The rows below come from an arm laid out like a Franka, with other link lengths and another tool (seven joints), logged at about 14 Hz.
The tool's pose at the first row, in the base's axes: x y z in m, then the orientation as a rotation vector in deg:
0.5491 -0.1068 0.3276 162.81 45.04 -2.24
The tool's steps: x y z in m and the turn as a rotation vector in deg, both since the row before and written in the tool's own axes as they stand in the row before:
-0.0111 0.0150 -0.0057 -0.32 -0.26 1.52
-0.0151 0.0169 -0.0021 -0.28 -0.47 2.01
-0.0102 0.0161 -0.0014 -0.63 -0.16 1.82
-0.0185 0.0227 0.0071 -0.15 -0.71 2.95
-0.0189 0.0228 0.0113 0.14 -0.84 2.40
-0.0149 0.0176 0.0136 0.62 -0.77 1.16
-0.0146 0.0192 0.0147 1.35 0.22 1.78
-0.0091 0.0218 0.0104 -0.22 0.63 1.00
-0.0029 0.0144 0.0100 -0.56 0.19 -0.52
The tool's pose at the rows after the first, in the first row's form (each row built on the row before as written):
0.5471 -0.1239 0.3367 163.01 42.76 -2.26
0.5421 -0.1452 0.3430 163.34 39.75 -2.52
0.5404 -0.1635 0.3483 163.29 37.01 -2.24
0.5336 -0.1928 0.3474 163.87 32.63 -2.72
0.5250 -0.2229 0.3427 164.46 29.04 -3.56
0.5170 -0.2471 0.3344 165.19 27.29 -4.64
0.5091 -0.2727 0.3253 166.91 24.86 -4.39
0.5066 -0.2978 0.3199 166.98 23.48 -3.28
0.5077 -0.3141 0.3130 166.36 24.22 -2.96

